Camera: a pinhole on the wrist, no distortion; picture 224 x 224 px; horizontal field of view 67.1 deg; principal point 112.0 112.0 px. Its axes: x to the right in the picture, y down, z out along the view. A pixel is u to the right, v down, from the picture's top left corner.
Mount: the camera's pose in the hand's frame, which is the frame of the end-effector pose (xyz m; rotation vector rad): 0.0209 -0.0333 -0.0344 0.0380 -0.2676 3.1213
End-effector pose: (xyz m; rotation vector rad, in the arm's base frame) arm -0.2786 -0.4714 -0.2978 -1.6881 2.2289 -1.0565
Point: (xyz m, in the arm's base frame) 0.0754 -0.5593 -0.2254
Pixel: outside the picture
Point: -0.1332 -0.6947 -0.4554
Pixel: 73.2 88.3
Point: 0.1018 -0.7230 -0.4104
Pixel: 101.7 167.7
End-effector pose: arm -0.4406 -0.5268 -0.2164 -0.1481 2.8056 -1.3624
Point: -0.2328 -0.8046 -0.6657
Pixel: 189.5 14.4
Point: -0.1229 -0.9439 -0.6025
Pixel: 204.0 67.4
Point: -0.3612 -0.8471 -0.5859
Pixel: 144.0 40.8
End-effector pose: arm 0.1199 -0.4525 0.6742 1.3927 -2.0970 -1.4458
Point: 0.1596 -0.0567 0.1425
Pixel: 175.1 207.3
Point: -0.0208 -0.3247 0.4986
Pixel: 114.7 97.4
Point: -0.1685 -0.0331 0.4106
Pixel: 153.4 82.1
